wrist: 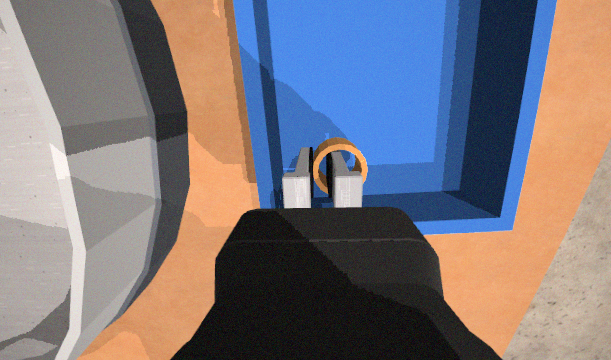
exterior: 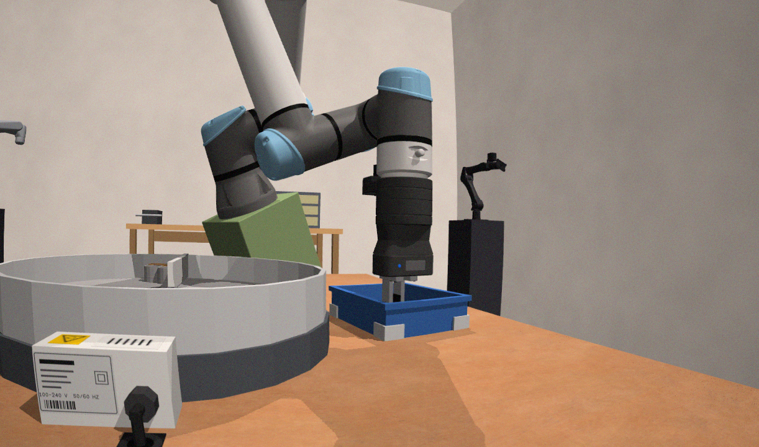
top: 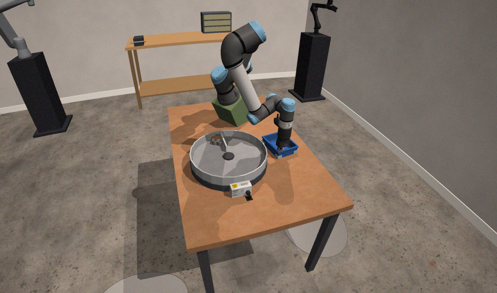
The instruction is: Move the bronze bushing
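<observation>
The blue crate lies 60 mm behind my hand, 30 mm to the left of it and 10 mm below it. The rest, counted from my hand: grey turntable: 310 mm to the right, 20 mm above, 10 mm behind.
</observation>
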